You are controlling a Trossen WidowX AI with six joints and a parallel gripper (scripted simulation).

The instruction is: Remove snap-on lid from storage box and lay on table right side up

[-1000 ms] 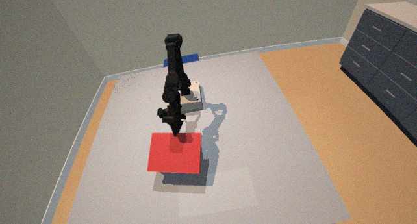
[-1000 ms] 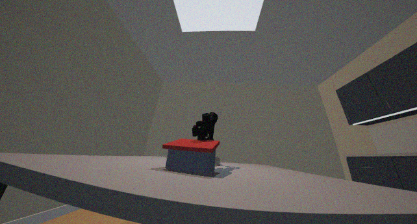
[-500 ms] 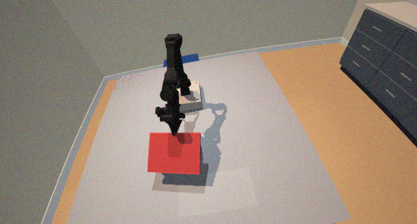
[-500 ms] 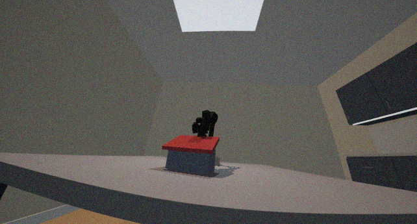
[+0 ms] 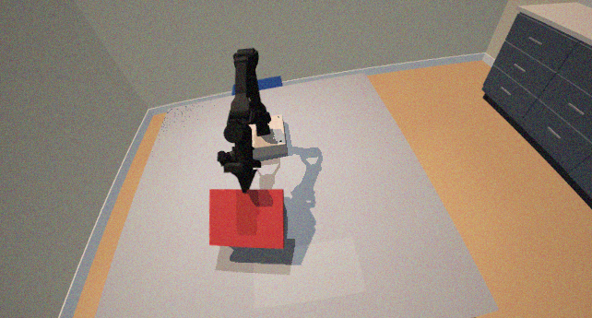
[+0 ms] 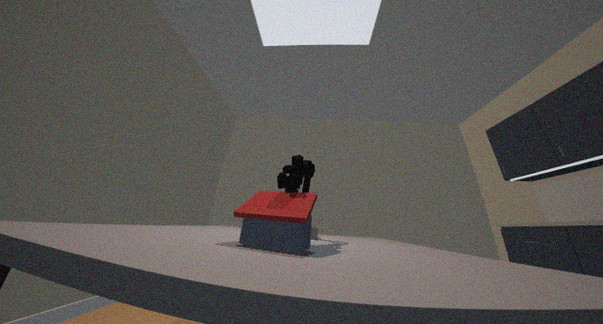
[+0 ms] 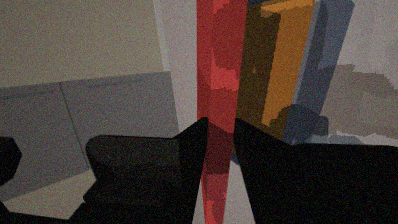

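My gripper tip is now 7 cm short of the red lid, 2 cm to the left of it and 4 cm above it. From my gripper tip the other things lie so: blue-grey storage box (5 cm ahead, 1 cm to the right, 13 cm below).
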